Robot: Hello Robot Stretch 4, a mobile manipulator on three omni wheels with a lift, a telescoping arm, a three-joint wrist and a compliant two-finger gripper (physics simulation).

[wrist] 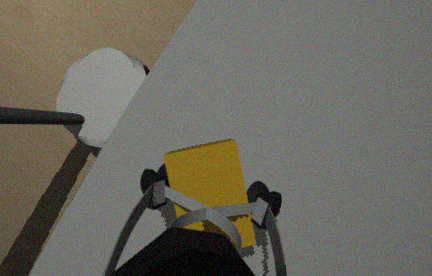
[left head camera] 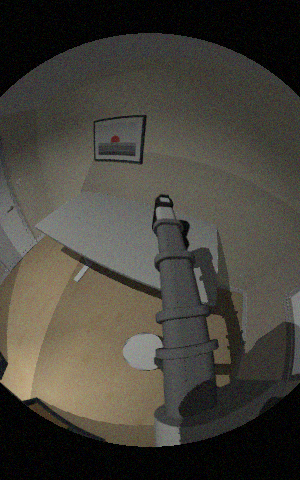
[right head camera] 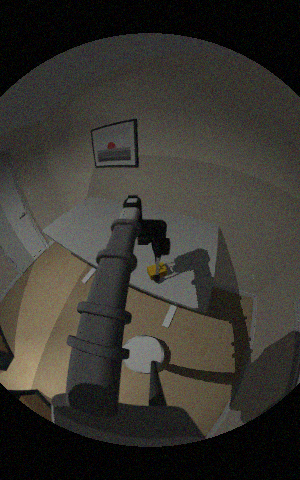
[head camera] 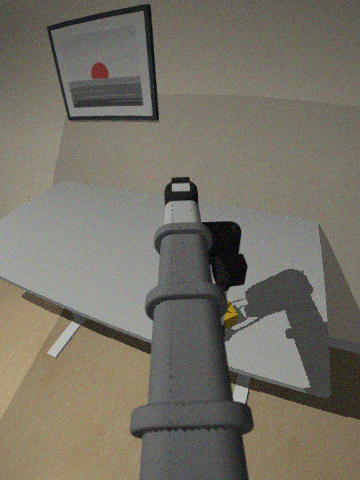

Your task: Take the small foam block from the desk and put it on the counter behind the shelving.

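Seen in the pictures: gripper, fingertip midpoint: (wrist: 215,186) (right head camera: 156,272); robot's base at its link origin: (left head camera: 143,350) (right head camera: 143,353).
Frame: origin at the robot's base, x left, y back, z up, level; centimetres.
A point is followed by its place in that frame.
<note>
The small foam block (head camera: 230,316) @[x -12.0, y -45.6, z 97.2 cm] (right head camera: 151,271) @[x -6.3, y -44.9, z 97.0 cm] (wrist: 205,167) @[x -6.2, y -46.2, z 96.9 cm] is a yellow rectangular block at the desk top, near the desk's front edge. The pale grey desk (head camera: 100,240) @[x 34.2, y -87.2, z 92.3 cm] (left head camera: 115,235) @[x 23.3, y -73.7, z 92.3 cm] (right head camera: 85,225) @[x 52.3, y -89.1, z 92.3 cm] (wrist: 325,125) @[x -0.6, y -57.3, z 92.3 cm] stands against the wall. My gripper (wrist: 215,186) @[x -8.7, y -47.5, z 92.3 cm] is shut on the block, with one dark fingertip against each long side. The near end of the block is partly hidden by the finger linkage in the wrist view. The arm covers part of the block in the head camera view. Whether the block touches the desk is hard to tell. The counter and shelving do not show in the head camera view.
A white round object (left head camera: 140,351) @[x 3.6, y -0.1, z 18.7 cm] (right head camera: 144,354) @[x -2.2, y 0.3, z 18.7 cm] (wrist: 100,95) @[x 1.0, y 0.8, z 18.7 cm] is at floor level in front of the desk. A framed picture (head camera: 105,95) @[x 33.8, y -135.7, z 142.0 cm] (left head camera: 117,145) @[x 31.9, y -135.0, z 146.0 cm] (right head camera: 115,150) @[x 30.1, y -134.2, z 146.7 cm] hangs on the wall behind it. A pale door (right head camera: 17,215) @[x 222.8, y -123.5, z 93.2 cm] is at the far left.
</note>
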